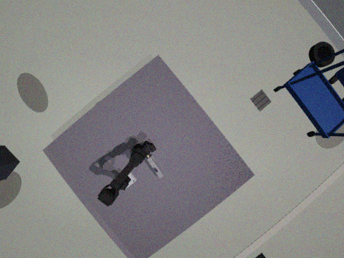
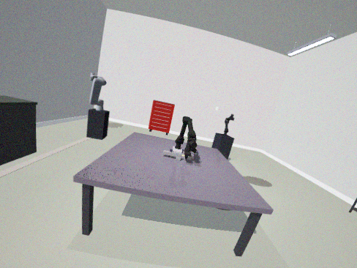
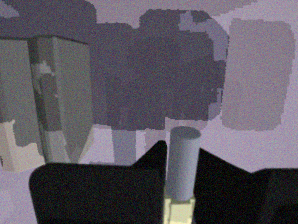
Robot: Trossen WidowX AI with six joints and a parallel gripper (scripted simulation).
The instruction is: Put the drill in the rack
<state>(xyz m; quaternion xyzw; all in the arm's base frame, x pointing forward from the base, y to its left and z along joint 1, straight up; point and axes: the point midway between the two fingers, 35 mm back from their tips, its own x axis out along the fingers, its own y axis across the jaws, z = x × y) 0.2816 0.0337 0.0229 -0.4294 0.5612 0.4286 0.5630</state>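
My gripper tip is 10 mm past the drill, 40 mm to the left of it and 30 mm below it. Also, from my gripper tip: grey rack (70 mm behind, 50 mm to the left); then dark blue key (40 mm behind, 160 mm to the right, 30 mm above).
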